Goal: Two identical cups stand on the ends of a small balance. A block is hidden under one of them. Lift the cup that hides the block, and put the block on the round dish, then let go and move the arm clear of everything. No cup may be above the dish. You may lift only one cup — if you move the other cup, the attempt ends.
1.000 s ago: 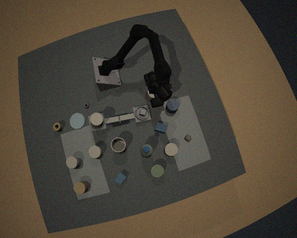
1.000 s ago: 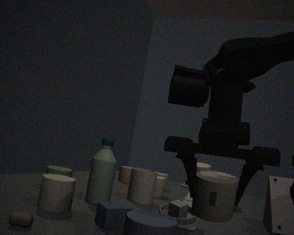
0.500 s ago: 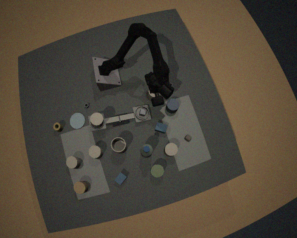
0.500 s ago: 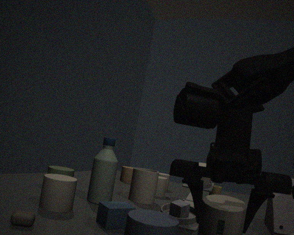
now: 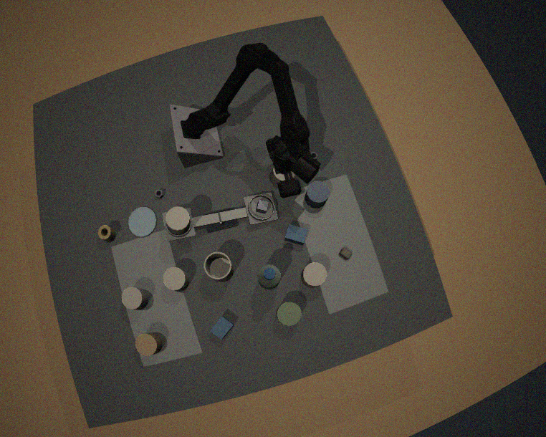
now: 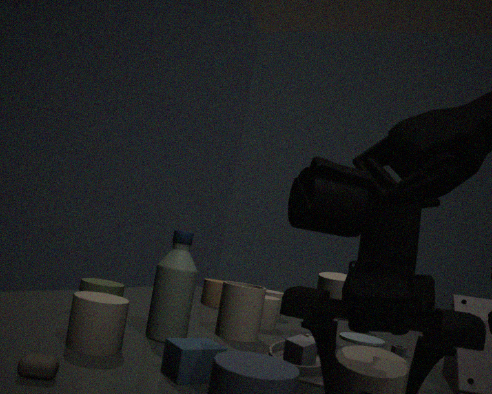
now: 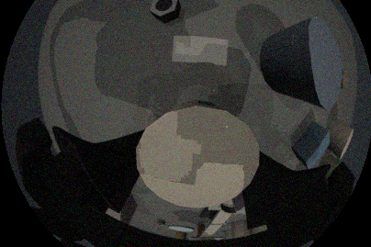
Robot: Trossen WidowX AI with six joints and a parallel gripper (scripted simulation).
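My gripper tip is now 480 mm to the left of the pale blue round dish, 20 mm above it and 10 mm short of it. From my gripper tip the other things lie so: bottle (300 mm ahead, 130 mm to the right, 90 mm above); balance (220 mm to the right, 80 mm ahead, 10 mm above).
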